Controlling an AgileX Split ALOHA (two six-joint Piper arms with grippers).
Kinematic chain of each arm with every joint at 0, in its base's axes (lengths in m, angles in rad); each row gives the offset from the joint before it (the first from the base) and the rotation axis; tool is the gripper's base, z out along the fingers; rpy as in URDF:
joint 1: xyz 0 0 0.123 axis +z
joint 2: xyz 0 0 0 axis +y
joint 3: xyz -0.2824 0 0.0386 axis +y
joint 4: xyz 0.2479 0 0.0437 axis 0.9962 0 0.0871
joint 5: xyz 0 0 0 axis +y
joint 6: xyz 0.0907 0 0.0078 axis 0.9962 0 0.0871
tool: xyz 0 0 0 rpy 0 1.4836 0
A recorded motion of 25 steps. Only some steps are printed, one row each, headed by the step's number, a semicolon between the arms.
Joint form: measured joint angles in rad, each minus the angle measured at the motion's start. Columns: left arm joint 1, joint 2, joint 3, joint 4, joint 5, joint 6; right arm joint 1, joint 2, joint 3, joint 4, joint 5, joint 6.
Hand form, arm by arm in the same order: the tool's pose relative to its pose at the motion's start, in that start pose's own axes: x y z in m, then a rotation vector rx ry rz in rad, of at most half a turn. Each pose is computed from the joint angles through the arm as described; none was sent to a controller.
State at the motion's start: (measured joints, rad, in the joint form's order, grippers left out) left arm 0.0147 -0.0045 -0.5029 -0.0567 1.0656 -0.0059; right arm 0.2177 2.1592 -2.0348 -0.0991 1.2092 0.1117
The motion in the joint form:
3: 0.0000 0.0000 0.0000 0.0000 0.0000 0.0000; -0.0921 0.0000 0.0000 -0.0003 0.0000 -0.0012
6: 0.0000 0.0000 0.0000 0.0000 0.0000 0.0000; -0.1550 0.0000 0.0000 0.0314 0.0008 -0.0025
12: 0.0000 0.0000 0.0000 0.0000 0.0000 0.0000; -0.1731 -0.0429 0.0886 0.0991 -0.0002 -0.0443
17: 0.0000 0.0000 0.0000 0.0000 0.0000 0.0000; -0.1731 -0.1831 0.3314 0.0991 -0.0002 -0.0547
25: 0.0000 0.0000 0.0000 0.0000 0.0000 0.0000; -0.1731 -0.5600 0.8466 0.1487 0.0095 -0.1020
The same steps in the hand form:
3: 0.0000 0.0000 0.0000 0.0000 0.0000 0.0000; -0.0007 -0.0431 0.0031 0.0303 0.0058 0.0856
6: 0.0000 0.0000 0.0000 0.0000 0.0000 0.0000; 0.0010 -0.0698 0.0046 0.0212 0.0114 0.1550
12: 0.0000 0.0000 0.0000 0.0000 0.0000 0.0000; 0.0150 -0.0713 0.0051 -0.0368 0.0574 0.1538
17: 0.0000 0.0000 0.0000 0.0000 0.0000 0.0000; 0.0571 -0.0680 -0.0044 -0.0386 0.1599 0.1412
25: 0.0000 0.0000 0.0000 0.0000 0.0000 0.0000; 0.1687 -0.0554 -0.0452 -0.0915 0.3055 0.1149

